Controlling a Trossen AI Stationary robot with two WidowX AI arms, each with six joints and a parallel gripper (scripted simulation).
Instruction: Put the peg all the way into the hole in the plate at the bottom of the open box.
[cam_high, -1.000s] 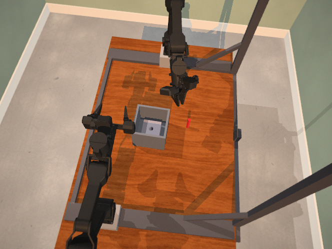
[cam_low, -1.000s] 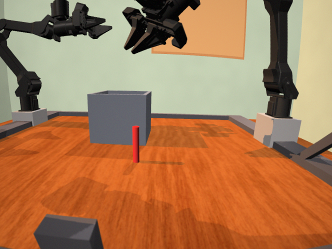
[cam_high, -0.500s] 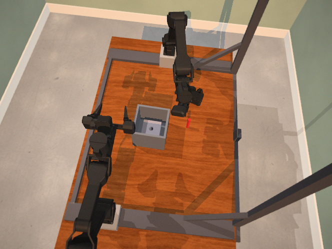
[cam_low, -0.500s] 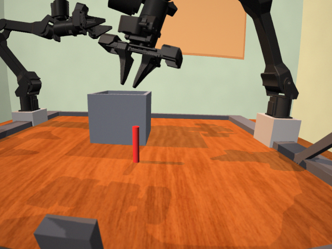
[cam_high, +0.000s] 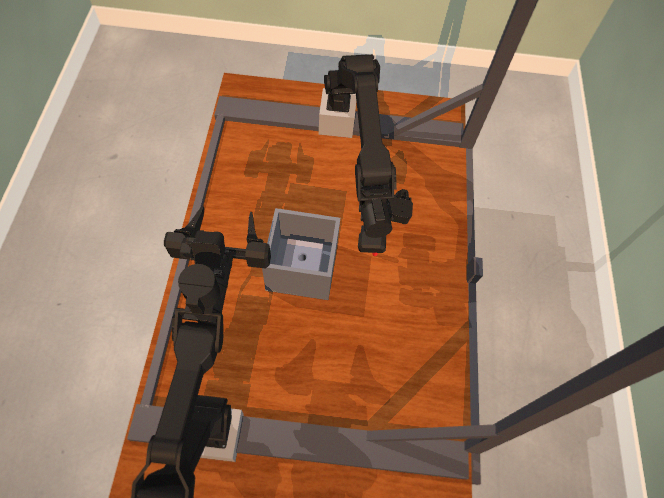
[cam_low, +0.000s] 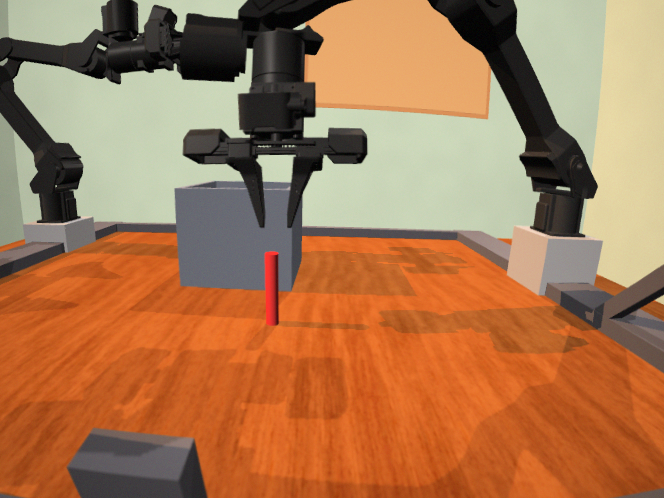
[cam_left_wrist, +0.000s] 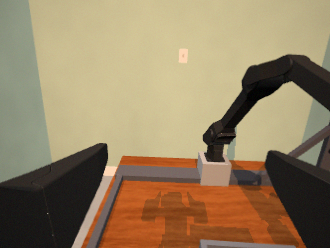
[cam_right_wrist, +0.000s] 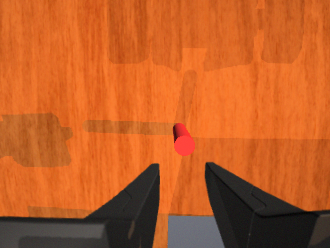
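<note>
Right now my right hand is 1 cm past the red peg and 10 cm above it. From my right hand the other things lie so: pale plate (15 cm ahead, 10 cm to the left, 10 cm below).
</note>
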